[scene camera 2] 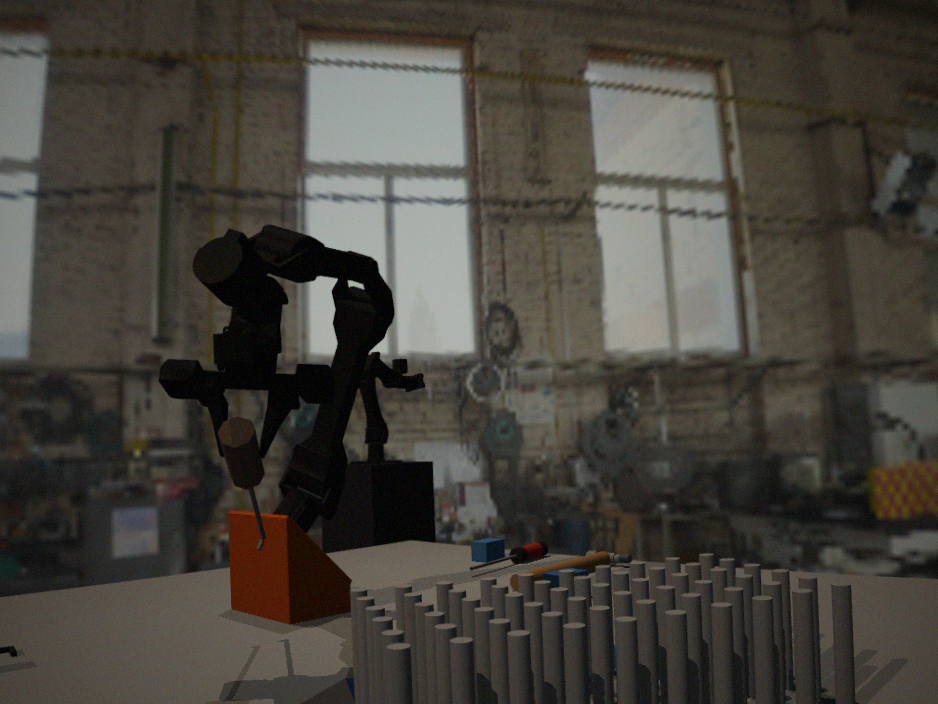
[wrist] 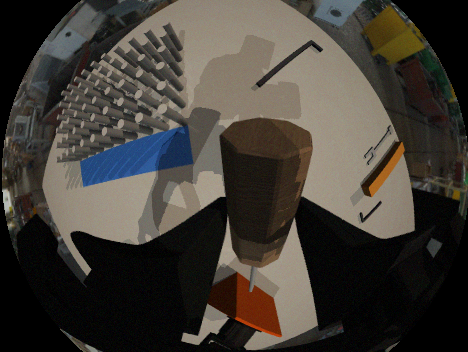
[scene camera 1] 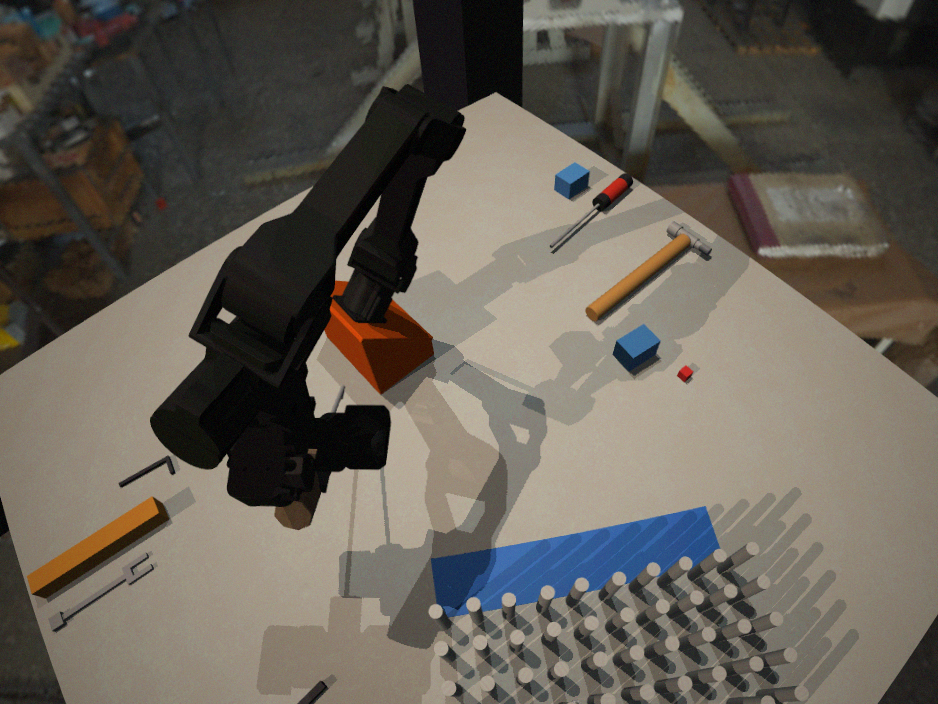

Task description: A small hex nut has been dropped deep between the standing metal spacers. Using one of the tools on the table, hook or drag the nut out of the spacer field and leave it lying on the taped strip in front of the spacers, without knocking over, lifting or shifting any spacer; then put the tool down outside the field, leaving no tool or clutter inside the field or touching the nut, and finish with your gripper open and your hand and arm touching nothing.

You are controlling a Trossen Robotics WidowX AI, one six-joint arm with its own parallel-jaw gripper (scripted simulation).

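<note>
You'd see my gripper here, and it's in scene camera 2 and the wrist view too. There's also a hammer, along with a blue taped strip.
</note>
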